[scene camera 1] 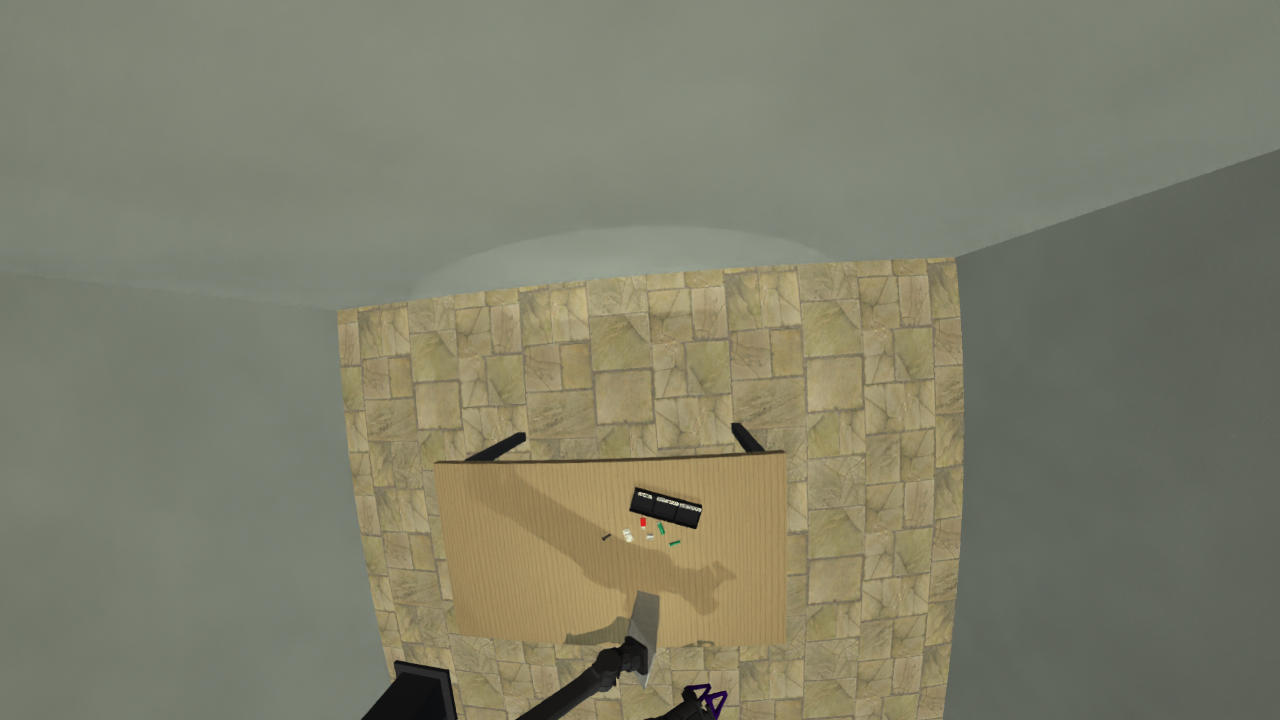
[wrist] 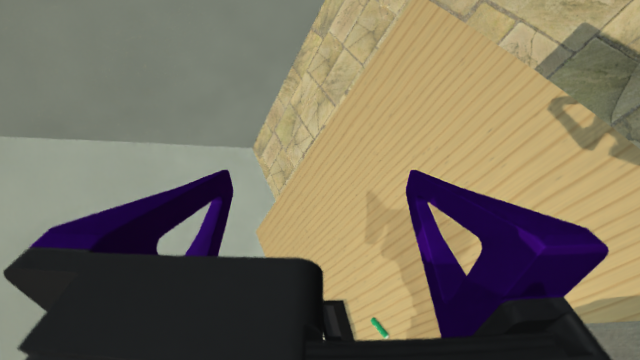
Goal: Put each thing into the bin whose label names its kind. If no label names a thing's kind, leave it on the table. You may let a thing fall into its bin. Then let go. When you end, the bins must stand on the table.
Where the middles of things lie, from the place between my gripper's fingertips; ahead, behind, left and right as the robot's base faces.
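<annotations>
I consider the joined black bins (scene camera 1: pixel 677 511), and my hand is 300 mm above the bins, 470 mm short of the bins and 160 mm to the right of the bins.
</annotations>
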